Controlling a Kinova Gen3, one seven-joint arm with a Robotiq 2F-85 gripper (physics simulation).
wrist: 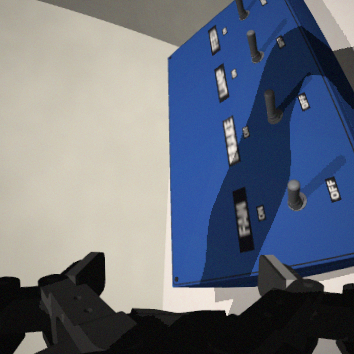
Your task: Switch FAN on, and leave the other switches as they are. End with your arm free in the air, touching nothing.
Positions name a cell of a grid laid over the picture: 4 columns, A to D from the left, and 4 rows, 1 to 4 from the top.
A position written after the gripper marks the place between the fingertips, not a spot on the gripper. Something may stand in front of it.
In view: the gripper (C4) and a blue panel (C2).
